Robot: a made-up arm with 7 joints.
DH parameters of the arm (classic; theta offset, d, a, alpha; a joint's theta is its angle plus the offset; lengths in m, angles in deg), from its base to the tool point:
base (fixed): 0 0 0 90
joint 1: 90 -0.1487 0 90
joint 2: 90 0 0 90
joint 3: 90 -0.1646 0 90
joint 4: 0 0 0 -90
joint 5: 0 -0.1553 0 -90
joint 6: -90 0 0 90
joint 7: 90 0 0 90
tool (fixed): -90 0 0 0
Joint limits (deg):
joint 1: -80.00..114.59
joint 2: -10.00..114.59
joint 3: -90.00..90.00
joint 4: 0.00..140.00
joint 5: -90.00..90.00
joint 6: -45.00..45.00
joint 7: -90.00..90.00
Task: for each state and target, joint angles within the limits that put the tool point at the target. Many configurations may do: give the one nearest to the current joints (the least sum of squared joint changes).
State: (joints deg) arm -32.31 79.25 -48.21 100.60 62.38 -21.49 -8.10
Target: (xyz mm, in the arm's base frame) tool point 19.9 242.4 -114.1
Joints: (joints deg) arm -32.66 100.57 -52.22 124.58 62.38 -21.49 -8.10
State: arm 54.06 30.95 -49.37 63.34 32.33 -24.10 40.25
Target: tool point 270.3 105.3 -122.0
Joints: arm 54.09 7.80 -54.08 40.94 32.33 -24.10 40.25
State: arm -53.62 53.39 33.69 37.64 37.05 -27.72 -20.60
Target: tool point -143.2 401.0 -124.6
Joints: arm -61.40 48.62 34.16 18.53 37.05 -27.72 -20.60
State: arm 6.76 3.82 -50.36 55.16 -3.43 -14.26 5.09
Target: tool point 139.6 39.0 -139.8
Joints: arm 12.89 1.67 -47.51 90.16 -3.43 -14.26 5.09
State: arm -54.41 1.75 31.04 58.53 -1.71 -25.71 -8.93
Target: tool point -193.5 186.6 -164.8
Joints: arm -79.83 -10.00 30.51 73.14 -1.71 -25.71 -8.93
